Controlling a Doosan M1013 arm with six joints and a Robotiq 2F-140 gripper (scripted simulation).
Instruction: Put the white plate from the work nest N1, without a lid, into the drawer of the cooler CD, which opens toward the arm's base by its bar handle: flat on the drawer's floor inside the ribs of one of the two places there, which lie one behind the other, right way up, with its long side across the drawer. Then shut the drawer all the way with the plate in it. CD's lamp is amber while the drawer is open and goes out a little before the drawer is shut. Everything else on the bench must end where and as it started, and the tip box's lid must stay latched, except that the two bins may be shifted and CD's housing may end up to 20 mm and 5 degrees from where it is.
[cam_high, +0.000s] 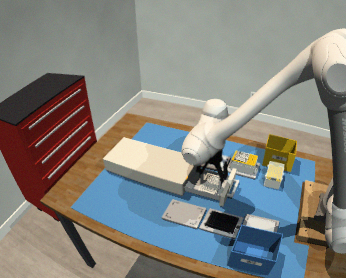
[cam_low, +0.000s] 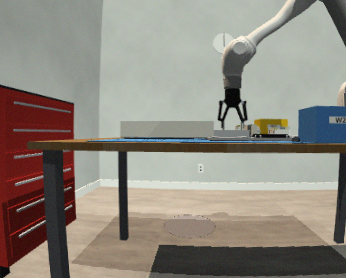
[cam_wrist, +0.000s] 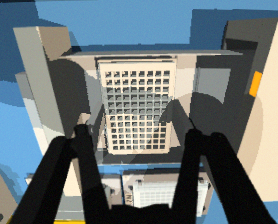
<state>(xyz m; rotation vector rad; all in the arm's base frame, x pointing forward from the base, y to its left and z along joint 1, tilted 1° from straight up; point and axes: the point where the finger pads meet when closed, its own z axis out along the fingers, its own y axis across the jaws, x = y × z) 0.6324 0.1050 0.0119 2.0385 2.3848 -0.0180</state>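
Now: hand 4 cm short of the drawer, 2 cm above it and 1 cm to the right of it. The rest, counted from my hand: clear plate: 17 cm to the right, 8 cm ahead, 3 cm below; cooler CD: 17 cm ahead, 3 cm to the left, 1 cm below; white plate: 2 cm below.
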